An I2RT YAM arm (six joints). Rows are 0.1 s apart.
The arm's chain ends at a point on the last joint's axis. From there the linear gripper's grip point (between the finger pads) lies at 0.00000 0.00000 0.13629 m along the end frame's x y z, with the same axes.
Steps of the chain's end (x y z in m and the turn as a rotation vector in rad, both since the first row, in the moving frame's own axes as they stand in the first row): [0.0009 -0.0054 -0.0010 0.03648 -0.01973 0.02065]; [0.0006 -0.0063 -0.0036 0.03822 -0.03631 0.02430]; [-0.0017 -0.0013 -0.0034 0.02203 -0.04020 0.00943]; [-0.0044 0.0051 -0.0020 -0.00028 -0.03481 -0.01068]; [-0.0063 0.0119 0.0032 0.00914 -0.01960 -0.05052]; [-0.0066 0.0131 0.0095 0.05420 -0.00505 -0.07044]
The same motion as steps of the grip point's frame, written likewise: [-0.0017 -0.0104 -0.0011 0.03648 -0.01973 0.02065]; [-0.0043 -0.0116 -0.0038 0.03822 -0.03631 0.02430]; [-0.0072 -0.0043 -0.0035 0.02203 -0.04020 0.00943]; [-0.0091 0.0052 -0.0021 -0.00028 -0.03481 -0.01068]; [-0.0090 0.0107 0.0032 0.00914 -0.01960 -0.05052]; [-0.0075 0.0057 0.0093 0.05420 -0.00505 -0.07044]
